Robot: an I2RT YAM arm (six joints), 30 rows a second.
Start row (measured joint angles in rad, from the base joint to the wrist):
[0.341 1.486 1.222 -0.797 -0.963 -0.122]
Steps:
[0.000 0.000 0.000 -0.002 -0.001 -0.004]
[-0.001 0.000 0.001 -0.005 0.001 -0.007]
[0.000 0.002 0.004 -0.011 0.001 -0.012]
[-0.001 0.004 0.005 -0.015 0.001 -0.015]
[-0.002 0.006 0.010 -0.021 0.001 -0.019]
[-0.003 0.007 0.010 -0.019 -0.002 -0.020]
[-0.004 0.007 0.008 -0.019 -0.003 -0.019]
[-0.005 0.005 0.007 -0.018 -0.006 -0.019]
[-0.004 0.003 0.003 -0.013 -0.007 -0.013]
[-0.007 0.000 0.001 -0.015 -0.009 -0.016]
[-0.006 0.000 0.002 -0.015 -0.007 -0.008]
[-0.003 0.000 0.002 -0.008 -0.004 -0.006]
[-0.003 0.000 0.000 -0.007 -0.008 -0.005]
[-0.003 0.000 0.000 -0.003 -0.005 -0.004]
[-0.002 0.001 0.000 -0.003 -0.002 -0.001]
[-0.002 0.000 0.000 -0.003 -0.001 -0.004]
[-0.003 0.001 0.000 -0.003 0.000 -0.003]
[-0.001 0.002 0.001 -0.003 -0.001 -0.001]
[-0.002 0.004 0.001 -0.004 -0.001 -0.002]
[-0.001 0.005 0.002 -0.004 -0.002 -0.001]
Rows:
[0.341 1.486 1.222 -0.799 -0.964 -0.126]
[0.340 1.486 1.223 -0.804 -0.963 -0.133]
[0.340 1.488 1.227 -0.815 -0.962 -0.145]
[0.339 1.492 1.232 -0.830 -0.961 -0.160]
[0.337 1.498 1.242 -0.851 -0.960 -0.179]
[0.334 1.505 1.252 -0.870 -0.962 -0.199]
[0.330 1.512 1.260 -0.889 -0.965 -0.218]
[0.325 1.517 1.267 -0.907 -0.971 -0.237]
[0.321 1.520 1.270 -0.920 -0.978 -0.250]
[0.314 1.520 1.271 -0.935 -0.987 -0.266]
[0.308 1.520 1.273 -0.950 -0.994 -0.274]
[0.305 1.520 1.275 -0.958 -0.998 -0.280]
[0.302 1.520 1.275 -0.965 -1.006 -0.285]
[0.299 1.520 1.275 -0.968 -1.011 -0.289]
[0.297 1.521 1.275 -0.971 -1.013 -0.290]
[0.295 1.521 1.275 -0.974 -1.014 -0.294]
[0.292 1.522 1.275 -0.977 -1.014 -0.297]
[0.291 1.524 1.276 -0.980 -1.015 -0.298]
[0.289 1.528 1.277 -0.984 -1.016 -0.300]
[0.288 1.533 1.279 -0.988 -1.018 -0.301]

